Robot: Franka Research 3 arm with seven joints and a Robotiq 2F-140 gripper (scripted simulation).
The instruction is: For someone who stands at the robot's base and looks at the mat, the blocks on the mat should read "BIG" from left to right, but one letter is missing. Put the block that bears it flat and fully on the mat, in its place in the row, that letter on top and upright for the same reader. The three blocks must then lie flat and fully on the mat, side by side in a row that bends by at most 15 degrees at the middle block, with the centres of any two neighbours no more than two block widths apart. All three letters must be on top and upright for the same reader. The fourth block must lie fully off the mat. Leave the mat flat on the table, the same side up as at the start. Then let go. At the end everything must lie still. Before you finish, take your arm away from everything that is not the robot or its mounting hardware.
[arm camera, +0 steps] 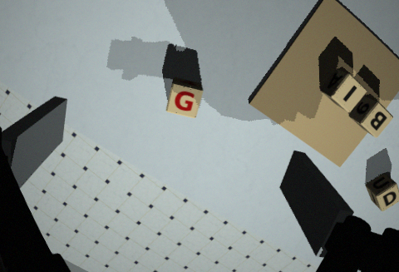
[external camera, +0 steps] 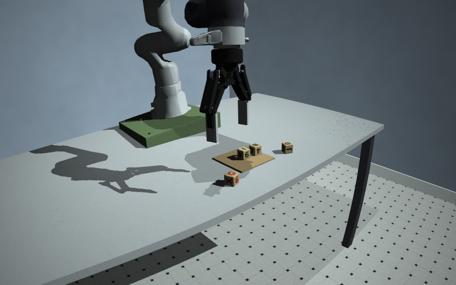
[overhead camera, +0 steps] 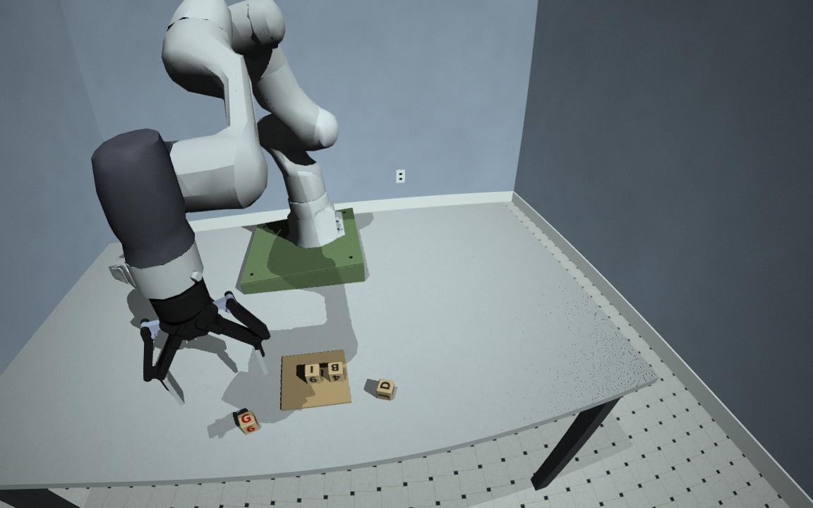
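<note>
My gripper is now 14 cm above the G block. Round my hand: tan mat: 12 cm behind, 12 cm to the left, 15 cm below; I block: 12 cm behind, 12 cm to the left, 13 cm below; B block: 13 cm behind, 16 cm to the left, 13 cm below.
</note>
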